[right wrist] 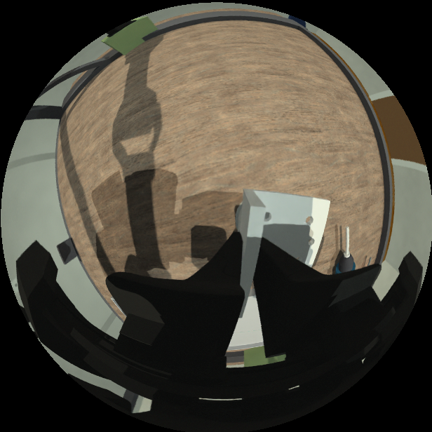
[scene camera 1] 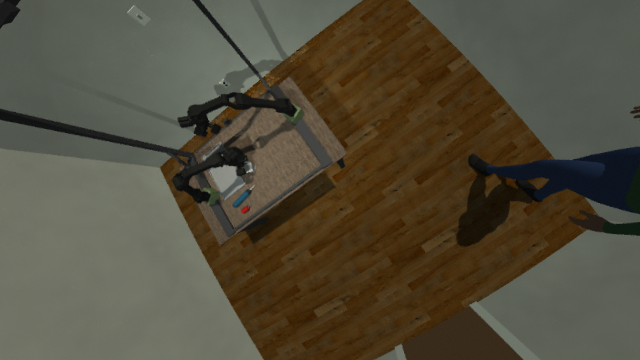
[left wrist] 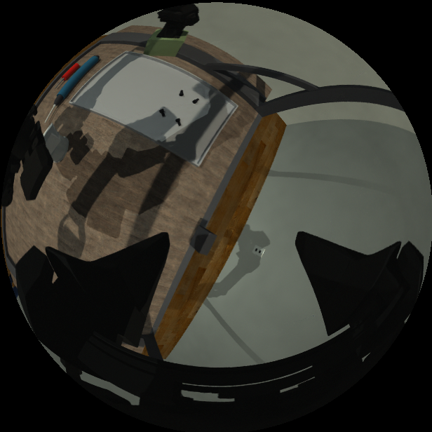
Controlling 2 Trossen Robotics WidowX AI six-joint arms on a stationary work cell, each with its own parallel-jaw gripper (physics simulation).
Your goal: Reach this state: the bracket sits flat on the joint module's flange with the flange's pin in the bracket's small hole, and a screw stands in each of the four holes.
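Places are measured from the left arm's base along level axes (x ahead, y left, z up), in centimetres.
Pixels of known places: left gripper, fingertip midpoint: (scene camera 1: pixel 207 126); right gripper, fingertip midpoint: (scene camera 1: pixel 246 163); left arm's base, link origin: (scene camera 1: pixel 291 111); right arm's base, link origin: (scene camera 1: pixel 206 196).
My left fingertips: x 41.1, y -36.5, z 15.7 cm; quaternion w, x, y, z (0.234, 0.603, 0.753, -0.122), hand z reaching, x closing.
Observation:
Ahead of a thing's pixels: the offset from my left fingertips to its middle.
The light grey angled bracket (right wrist: pixel 287 207) is gripped by one wall between the fingertips of my right gripper (right wrist: pixel 243 238) (scene camera 1: pixel 245 168). A grey curved edge of the joint module (right wrist: pixel 238 217) shows beside the bracket; the rest is hidden beneath it. The flange, its pin and how the bracket meets them are hidden. Bracket and module show as one pale shape @(dx +9.8, dy +30.9, dz -16.3 cm) (scene camera 1: pixel 250 167) (left wrist: pixel 56 143) in the other two views. Several black screws (left wrist: pixel 162 112) (left wrist: pixel 181 93) lie in the white tray (left wrist: pixel 130 75). My left gripper (left wrist: pixel 235 239) (scene camera 1: pixel 200 127) is open and empty by the wall-side table edge.
A blue screwdriver @(dx +29.6, dy +38.6, dz -23.1 cm) (scene camera 1: pixel 242 198) (left wrist: pixel 80 77) (right wrist: pixel 345 266) and a red tool @(dx +35.7, dy +46.0, dz -23.4 cm) (scene camera 1: pixel 245 209) (left wrist: pixel 71 71) lie beside the tray. A dark box (left wrist: pixel 203 238) (right wrist: pixel 66 251) sits at the table's wall-side edge. A person (scene camera 1: pixel 590 172) stands at the right, away from the table.

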